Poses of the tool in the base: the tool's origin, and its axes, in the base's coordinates. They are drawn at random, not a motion.
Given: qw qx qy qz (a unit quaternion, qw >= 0); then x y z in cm.
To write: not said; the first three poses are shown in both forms.
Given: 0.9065 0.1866 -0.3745 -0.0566 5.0 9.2 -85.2
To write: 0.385 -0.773 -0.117 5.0 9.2 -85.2
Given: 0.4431 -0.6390 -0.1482 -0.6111 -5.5 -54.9 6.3
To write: -1.585 -0.368 -1.516 -5.5 -54.9 6.3
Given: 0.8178 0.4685 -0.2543 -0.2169 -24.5 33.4 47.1
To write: 0.998 -0.542 -0.462 -24.5 33.4 47.1
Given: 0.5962 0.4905 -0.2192 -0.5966 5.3 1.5 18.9
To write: 1.139 -0.509 -1.385 5.3 1.5 18.9
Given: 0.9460 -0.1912 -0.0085 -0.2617 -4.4 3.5 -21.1
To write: -0.389 -0.017 -0.533 -4.4 3.5 -21.1
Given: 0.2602 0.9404 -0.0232 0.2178 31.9 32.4 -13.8
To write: 2.547 -0.063 0.590 31.9 32.4 -13.8
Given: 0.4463 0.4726 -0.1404 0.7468 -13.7 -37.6 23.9
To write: 1.170 -0.348 1.850 -13.7 -37.6 23.9
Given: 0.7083 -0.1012 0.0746 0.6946 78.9 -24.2 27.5
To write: -0.225 0.166 1.542 78.9 -24.2 27.5
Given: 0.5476 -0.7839 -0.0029 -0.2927 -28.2 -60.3 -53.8
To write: -1.857 -0.007 -0.694 -28.2 -60.3 -53.8
